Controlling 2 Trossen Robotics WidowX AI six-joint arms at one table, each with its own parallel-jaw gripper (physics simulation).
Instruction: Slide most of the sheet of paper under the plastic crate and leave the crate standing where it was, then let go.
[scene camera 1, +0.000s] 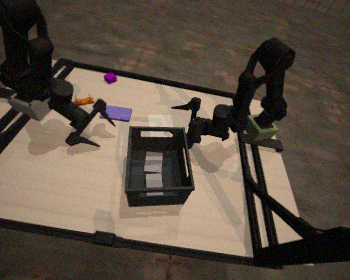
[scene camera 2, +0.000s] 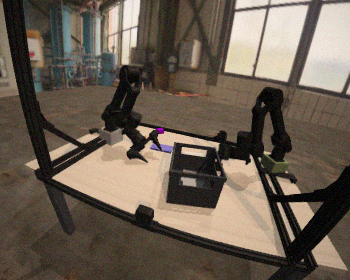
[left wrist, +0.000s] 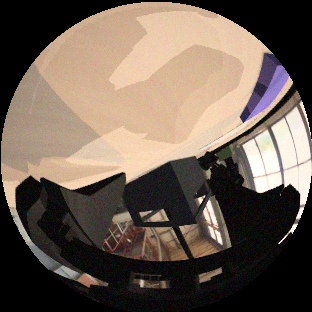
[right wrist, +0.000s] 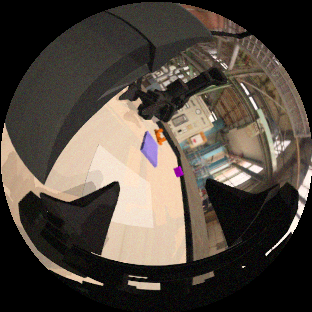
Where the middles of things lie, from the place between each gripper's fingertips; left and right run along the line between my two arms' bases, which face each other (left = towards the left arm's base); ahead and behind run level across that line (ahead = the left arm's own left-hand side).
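White sheet of paper (right wrist: 133, 207): my right gripper is 8 cm above it, 3 cm short of it and 3 cm to the right of it. Black plastic crate (scene camera 1: 177, 187): 1 cm below my right hand, 3 cm to the left of it, 20 cm behind it. Going by its middle, the white sheet of paper is nearer to my right gripper than to my left hand.
White sheet of paper: 30 mm below my left hand, 190 mm to the right of it, 100 mm ahead of it. Black plastic crate: 40 mm above my left hand, 190 mm to the right of it, 120 mm behind it.
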